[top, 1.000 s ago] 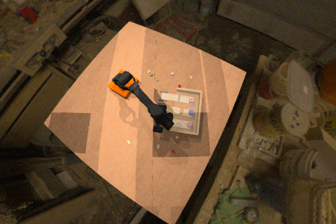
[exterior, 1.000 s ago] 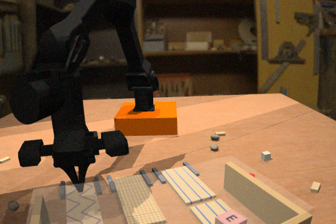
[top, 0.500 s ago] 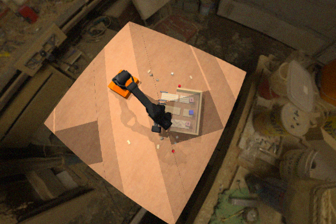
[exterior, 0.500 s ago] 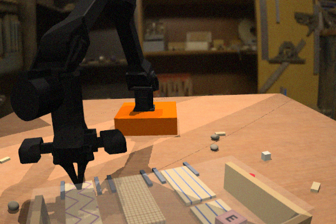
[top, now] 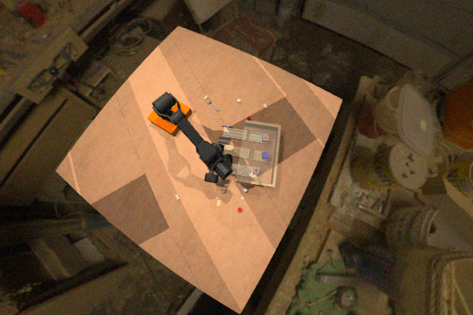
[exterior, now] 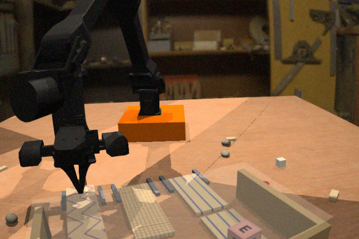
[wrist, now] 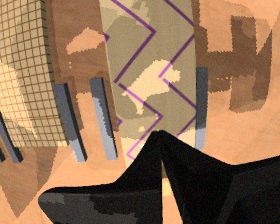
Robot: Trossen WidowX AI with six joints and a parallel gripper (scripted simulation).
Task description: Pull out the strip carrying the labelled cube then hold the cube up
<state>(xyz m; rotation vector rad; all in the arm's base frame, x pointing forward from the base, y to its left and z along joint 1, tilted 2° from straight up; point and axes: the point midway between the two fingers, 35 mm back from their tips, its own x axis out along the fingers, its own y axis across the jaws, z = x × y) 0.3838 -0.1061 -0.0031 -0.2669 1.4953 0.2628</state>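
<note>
My gripper tip is 90 mm short of the zigzag strip and 30 mm to the right of it. From my gripper tip the other things lie so: brown tab 40 mm behind, 10 mm to the right.
</note>
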